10 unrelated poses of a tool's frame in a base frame.
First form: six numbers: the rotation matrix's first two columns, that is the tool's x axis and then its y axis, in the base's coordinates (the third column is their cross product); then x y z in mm.
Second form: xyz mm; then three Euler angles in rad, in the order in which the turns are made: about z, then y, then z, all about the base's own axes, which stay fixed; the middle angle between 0 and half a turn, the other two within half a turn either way. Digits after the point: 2 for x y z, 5 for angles.
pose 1, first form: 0.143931, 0.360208, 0.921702, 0.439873, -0.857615, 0.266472, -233.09, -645.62, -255.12
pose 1, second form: -233.09, -645.62, -255.12, 2.86016, 1.85655, 0.39260
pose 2, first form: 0.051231, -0.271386, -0.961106, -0.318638, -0.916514, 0.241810, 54.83, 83.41, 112.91
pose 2, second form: 54.83, 83.41, 112.91, 0.24648, 1.70462, 2.84056
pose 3, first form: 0.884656, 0.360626, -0.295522, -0.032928, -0.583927, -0.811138, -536.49, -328.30, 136.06
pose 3, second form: -536.49, -328.30, 136.06, -1.22141, 2.09983, 2.13972
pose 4, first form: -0.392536, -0.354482, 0.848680, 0.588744, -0.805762, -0.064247, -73.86, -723.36, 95.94
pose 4, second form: -73.86, -723.36, 95.94, -3.06603, 1.01809, 0.59129
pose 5, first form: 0.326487, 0.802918, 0.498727, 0.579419, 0.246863, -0.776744, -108.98, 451.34, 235.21
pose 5, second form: -108.98, 451.34, 235.21, -2.14158, 1.96560, 2.51327
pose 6, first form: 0.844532, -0.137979, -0.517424, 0.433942, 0.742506, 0.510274, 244.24, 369.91, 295.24
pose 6, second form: 244.24, 369.91, 295.24, 0.77844, 0.81352, -1.12432
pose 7, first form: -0.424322, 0.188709, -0.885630, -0.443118, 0.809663, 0.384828, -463.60, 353.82, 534.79
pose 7, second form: -463.60, 353.82, 534.79, 0.40991, 1.83375, 0.61323
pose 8, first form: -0.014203, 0.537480, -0.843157, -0.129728, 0.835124, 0.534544, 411.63, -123.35, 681.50
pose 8, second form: 411.63, -123.35, 681.50, 0.56503, 1.51290, 0.11744
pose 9, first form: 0.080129, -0.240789, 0.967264, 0.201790, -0.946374, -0.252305, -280.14, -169.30, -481.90
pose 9, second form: -280.14, -169.30, -481.90, -2.88643, 1.59804, 0.21718
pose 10, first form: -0.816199, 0.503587, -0.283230, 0.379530, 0.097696, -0.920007, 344.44, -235.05, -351.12
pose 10, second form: 344.44, -235.05, -351.12, -1.27215, 1.84509, -2.04042
